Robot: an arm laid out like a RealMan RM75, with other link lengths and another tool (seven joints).
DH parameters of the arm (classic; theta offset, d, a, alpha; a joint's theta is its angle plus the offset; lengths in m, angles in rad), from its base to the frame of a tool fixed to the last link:
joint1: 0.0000 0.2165 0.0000 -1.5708
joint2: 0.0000 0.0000 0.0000 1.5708
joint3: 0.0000 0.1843 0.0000 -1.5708
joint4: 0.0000 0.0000 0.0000 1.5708
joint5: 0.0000 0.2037 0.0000 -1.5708
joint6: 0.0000 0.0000 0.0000 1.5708
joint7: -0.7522 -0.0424 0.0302 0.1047
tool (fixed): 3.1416 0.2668 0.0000 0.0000
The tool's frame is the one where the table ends.
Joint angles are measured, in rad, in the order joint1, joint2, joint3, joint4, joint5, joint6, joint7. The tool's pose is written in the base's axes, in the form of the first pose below.
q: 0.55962 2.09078 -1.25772 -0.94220 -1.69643 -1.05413 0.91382
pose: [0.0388 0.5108 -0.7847 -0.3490 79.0 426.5 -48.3]
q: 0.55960 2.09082 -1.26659 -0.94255 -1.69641 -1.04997 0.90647
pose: [0.0371 0.5156 -0.7827 -0.3466 78.1 425.8 -50.1]
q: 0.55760 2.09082 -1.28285 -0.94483 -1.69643 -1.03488 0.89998
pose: [0.0320 0.5205 -0.7804 -0.3451 77.9 425.7 -52.5]
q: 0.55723 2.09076 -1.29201 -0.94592 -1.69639 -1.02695 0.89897
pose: [0.0298 0.5225 -0.7796 -0.3440 77.6 425.7 -53.9]
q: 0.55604 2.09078 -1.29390 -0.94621 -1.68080 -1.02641 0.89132
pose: [0.0339 0.5224 -0.7776 -0.3481 75.4 425.7 -52.8]
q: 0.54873 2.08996 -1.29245 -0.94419 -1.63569 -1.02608 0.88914
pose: [0.0468 0.5100 -0.7788 -0.3622 73.1 426.6 -47.9]
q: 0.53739 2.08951 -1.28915 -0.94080 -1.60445 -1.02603 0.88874
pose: [0.0545 0.4970 -0.7817 -0.3726 75.1 427.1 -44.1]
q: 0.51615 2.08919 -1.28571 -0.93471 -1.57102 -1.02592 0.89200
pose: [0.0614 0.4771 -0.7883 -0.3836 82.1 426.9 -40.5]
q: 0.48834 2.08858 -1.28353 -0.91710 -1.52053 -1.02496 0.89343
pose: [0.0712 0.4473 -0.7979 -0.3977 93.2 426.0 -37.1]
